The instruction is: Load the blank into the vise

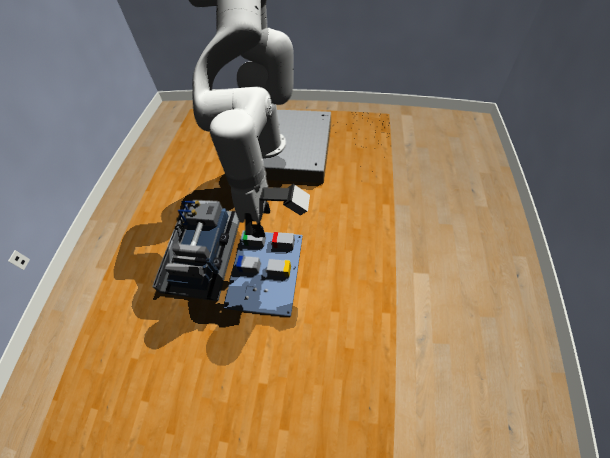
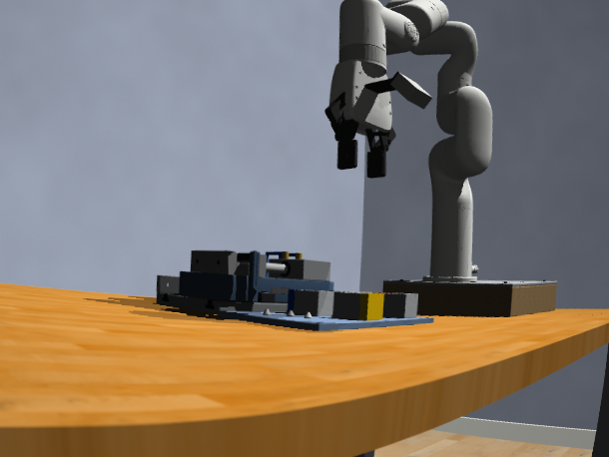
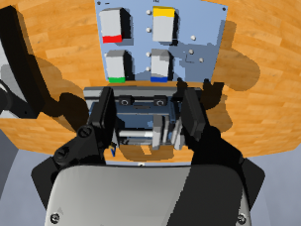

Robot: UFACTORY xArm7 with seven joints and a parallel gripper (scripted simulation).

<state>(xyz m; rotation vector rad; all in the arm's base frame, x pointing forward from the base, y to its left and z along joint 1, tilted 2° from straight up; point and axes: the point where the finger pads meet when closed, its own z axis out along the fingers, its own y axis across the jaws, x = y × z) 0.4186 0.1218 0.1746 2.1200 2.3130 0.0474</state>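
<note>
Right now the yellow-ended blank is 200 mm below my hand, 20 mm to the left of it and 20 mm ahead of it. Round my hand: blue-ended blank (200 mm below, 70 mm to the right, 30 mm ahead); then red-ended blank (200 mm below, 70 mm behind, 20 mm to the left); then green-ended blank (200 mm below, 70 mm to the right, 60 mm behind).
</note>
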